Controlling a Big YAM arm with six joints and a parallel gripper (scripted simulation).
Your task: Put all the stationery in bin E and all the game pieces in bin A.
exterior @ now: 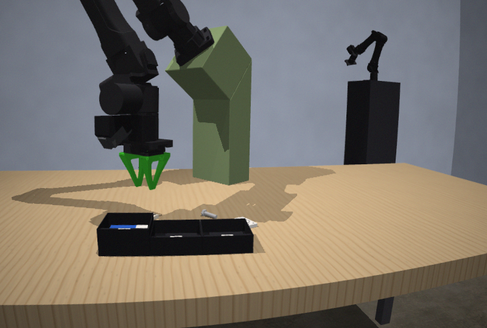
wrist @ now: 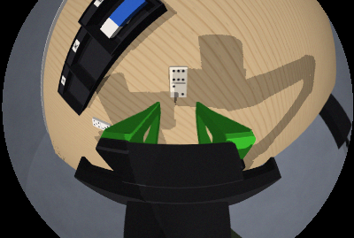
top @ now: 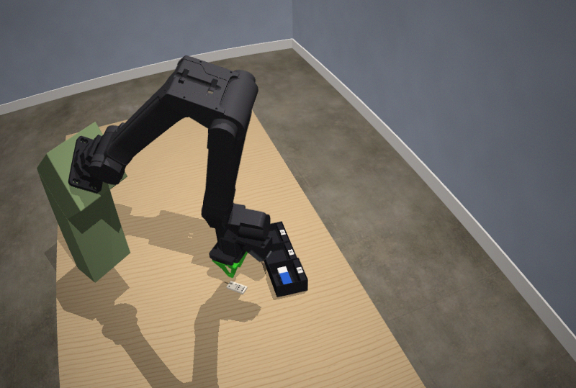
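Right now the white domino is 7 cm below my hand. From my hand the other things lie so: grey bolt 13 cm to the left, 7 cm below; joined black bins 14 cm ahead, 5 cm to the left, 5 cm below; blue-and-white eraser 13 cm ahead, 3 cm to the right, 5 cm below.
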